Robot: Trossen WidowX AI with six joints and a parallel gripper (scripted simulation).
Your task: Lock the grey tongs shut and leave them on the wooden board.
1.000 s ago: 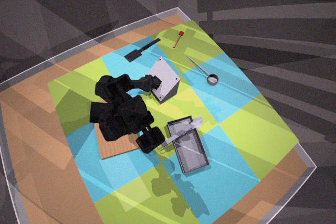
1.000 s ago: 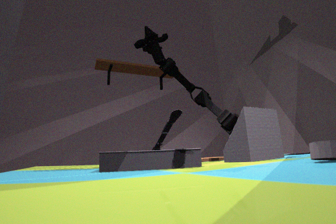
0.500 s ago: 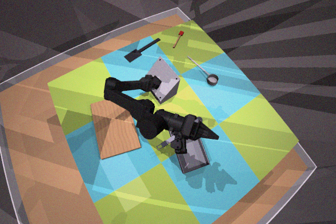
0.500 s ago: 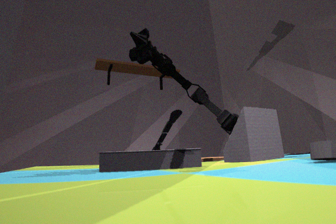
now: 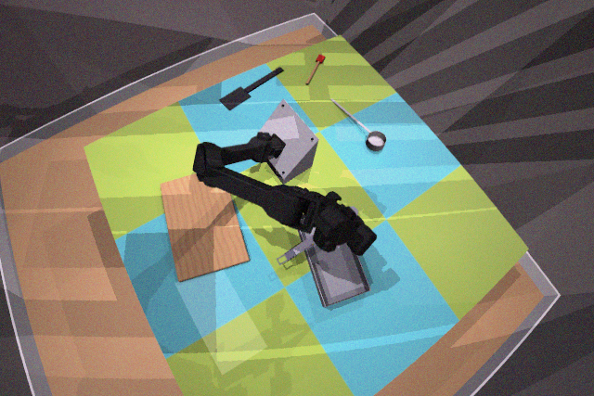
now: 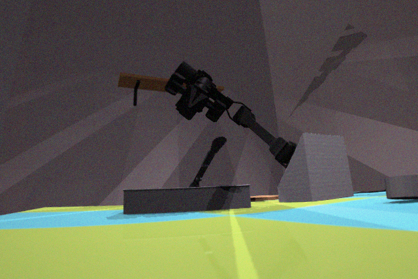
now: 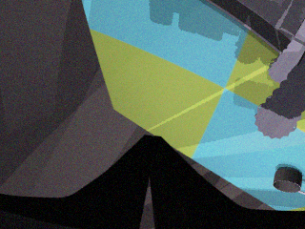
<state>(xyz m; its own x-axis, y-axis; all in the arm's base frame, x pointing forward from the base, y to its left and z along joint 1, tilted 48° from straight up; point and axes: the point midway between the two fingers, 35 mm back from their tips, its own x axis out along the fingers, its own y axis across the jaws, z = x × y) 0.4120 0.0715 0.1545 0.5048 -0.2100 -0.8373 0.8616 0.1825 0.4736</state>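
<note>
Right now the yellow lock piece is 21 cm below my gripper tip, 8 cm to the right of it and 8 cm behind it. Round my gripper tip: wooden board (39 cm behind, 30 cm to the right, 26 cm below); then dark roasting tin (24 cm below, 5 cm to the right, 1 cm behind); then black spatula (75 cm behind, 26 cm below, 18 cm to the left).
</note>
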